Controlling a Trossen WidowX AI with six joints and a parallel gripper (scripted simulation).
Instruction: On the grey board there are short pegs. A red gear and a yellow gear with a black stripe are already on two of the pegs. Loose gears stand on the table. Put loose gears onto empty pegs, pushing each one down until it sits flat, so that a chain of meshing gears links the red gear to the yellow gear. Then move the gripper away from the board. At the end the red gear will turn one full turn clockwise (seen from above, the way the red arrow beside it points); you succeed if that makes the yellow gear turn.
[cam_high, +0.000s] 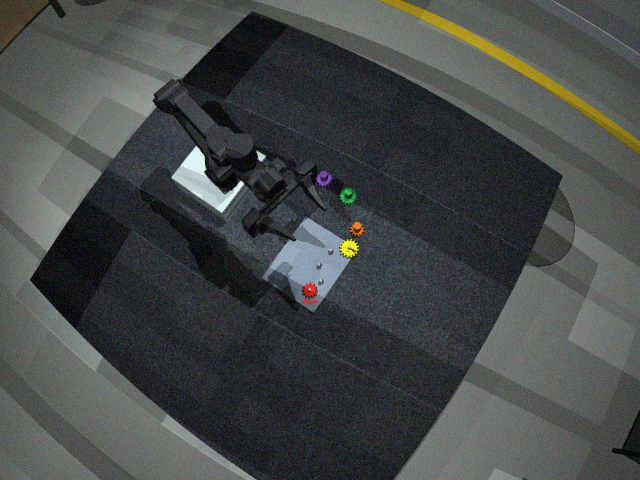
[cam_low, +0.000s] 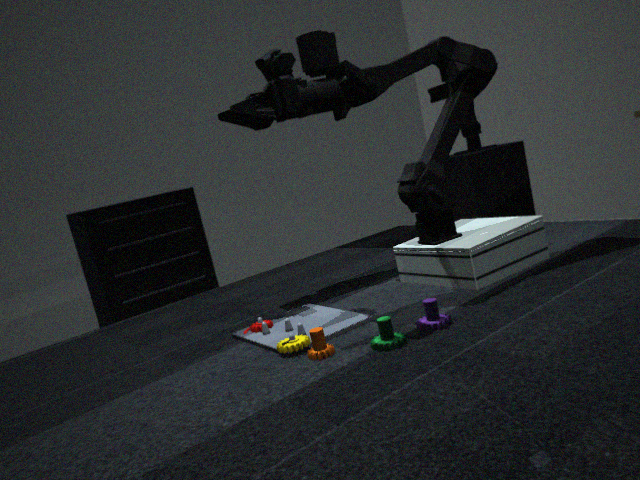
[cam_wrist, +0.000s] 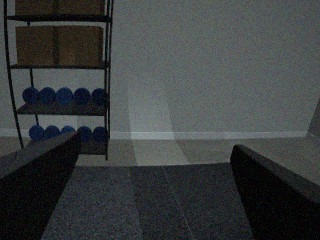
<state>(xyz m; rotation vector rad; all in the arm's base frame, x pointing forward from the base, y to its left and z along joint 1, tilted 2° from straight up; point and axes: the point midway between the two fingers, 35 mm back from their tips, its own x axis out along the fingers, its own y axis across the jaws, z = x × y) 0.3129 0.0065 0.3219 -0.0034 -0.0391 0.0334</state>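
The orange gear is 370 mm below my gripper tip, 160 mm to the left of it and 20 mm behind it. Also, from my gripper tip: red arrow (380 mm below, 70 mm to the right, 40 mm ahead); yellow gear (370 mm below, 110 mm to the left, 10 mm ahead); green gear (370 mm below, 210 mm to the left, 100 mm behind).
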